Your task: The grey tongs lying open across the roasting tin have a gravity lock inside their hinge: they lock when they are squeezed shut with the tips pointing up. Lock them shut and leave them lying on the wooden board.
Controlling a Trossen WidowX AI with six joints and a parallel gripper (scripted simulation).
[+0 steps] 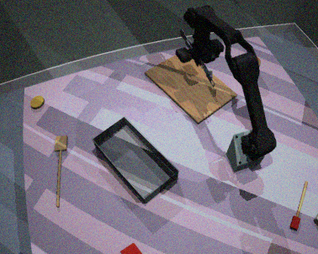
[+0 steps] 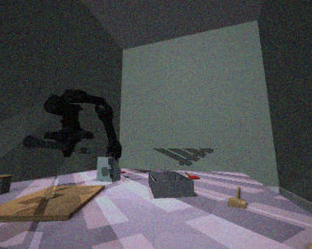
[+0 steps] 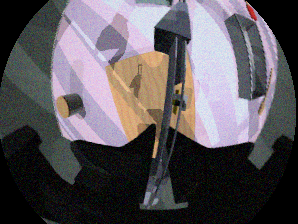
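Right now my gripper tip is 1 cm short of the wooden board, 3 cm to the left of it and 14 cm above it. Round my gripper tip: round pot (31 cm behind, 5 cm to the right, 12 cm below); red-headed tool (19 cm behind, 65 cm to the left, 14 cm below); roasting tin (33 cm ahead, 27 cm to the left, 12 cm below).
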